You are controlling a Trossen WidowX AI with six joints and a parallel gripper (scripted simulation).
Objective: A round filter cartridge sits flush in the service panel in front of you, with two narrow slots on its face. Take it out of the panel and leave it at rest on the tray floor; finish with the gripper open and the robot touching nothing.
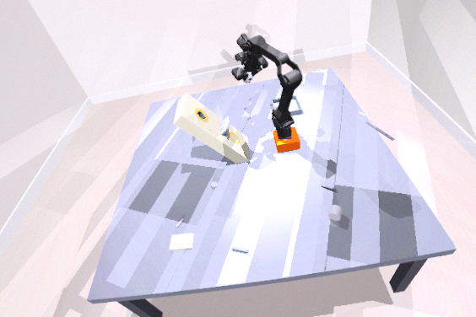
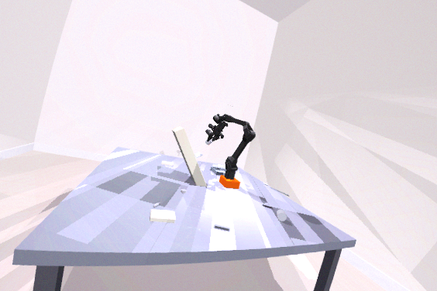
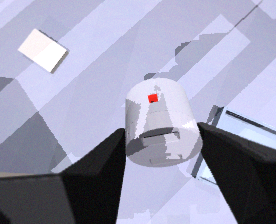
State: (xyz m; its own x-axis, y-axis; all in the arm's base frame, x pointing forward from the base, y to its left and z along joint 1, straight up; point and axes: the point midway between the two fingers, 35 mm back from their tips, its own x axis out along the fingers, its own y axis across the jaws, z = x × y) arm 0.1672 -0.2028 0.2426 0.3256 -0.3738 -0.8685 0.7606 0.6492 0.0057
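The tray lies 250 mm below my gripper tip, 180 mm behind it and 70 mm to the right of it. From my gripper tip the other things lie so: cream service panel (290 mm to the left, 150 mm ahead, 90 mm below); then white round filter cartridge (right at my gripper tip).
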